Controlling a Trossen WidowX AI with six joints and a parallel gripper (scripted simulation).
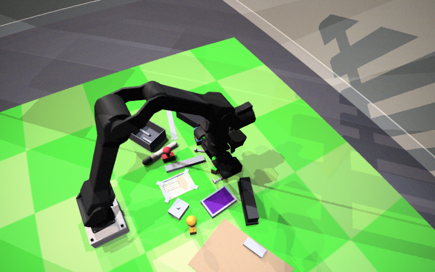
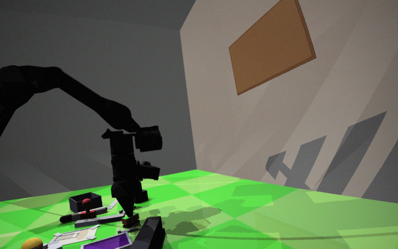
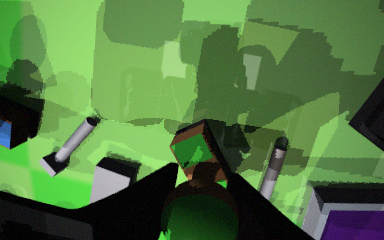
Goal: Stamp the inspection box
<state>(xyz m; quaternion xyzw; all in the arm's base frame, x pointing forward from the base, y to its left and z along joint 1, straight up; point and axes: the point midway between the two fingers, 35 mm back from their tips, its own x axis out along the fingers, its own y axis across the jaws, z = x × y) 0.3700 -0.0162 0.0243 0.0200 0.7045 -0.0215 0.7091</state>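
The purple ink pad lies 60 mm behind my gripper tip, 100 mm to the right of it and 20 mm below it. Also, from my gripper tip: green-knobbed PASS stamp right at my gripper tip; grey bar 80 mm behind, 70 mm to the left, 20 mm below; blue stamp 10 mm ahead, 130 mm to the left, 10 mm below.
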